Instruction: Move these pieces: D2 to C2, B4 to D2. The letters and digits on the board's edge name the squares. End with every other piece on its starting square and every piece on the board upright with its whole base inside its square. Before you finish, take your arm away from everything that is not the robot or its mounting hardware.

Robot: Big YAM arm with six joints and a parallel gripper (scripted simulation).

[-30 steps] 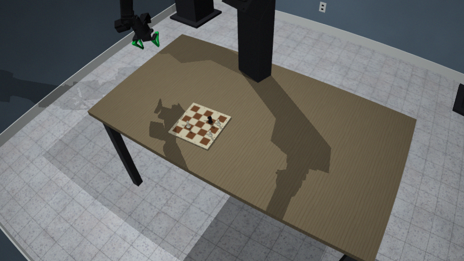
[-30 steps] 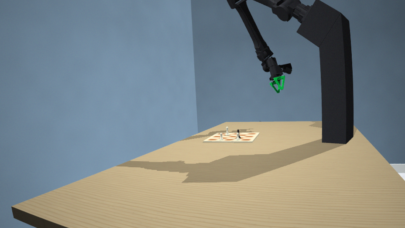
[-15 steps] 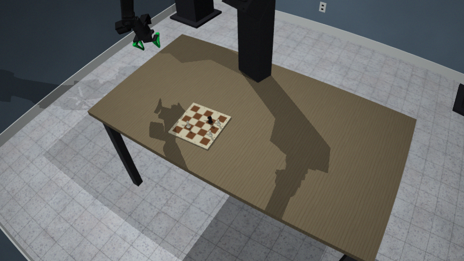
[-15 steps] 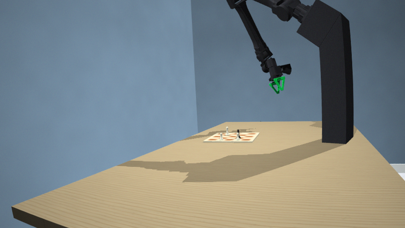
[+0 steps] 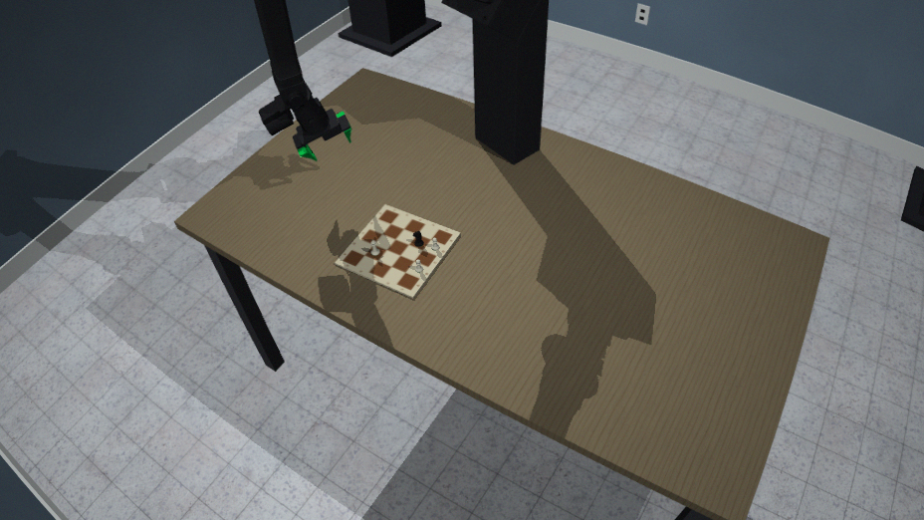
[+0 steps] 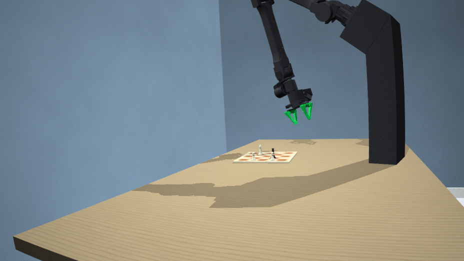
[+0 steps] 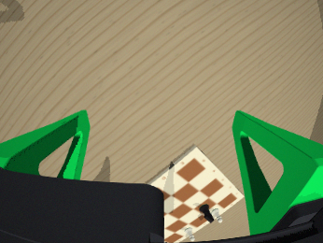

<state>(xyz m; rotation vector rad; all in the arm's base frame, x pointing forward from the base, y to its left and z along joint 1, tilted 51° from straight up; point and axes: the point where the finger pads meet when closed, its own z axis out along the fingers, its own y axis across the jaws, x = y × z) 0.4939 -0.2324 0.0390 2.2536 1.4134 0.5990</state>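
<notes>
The black piece lies 30 cm to the left of my hand, 11 cm below it and 3 cm ahead of it. Also, from my hand: chessboard 27 cm to the left, 13 cm below, 7 cm ahead; white pawn 24 cm to the left, 12 cm ahead, 10 cm below.
</notes>
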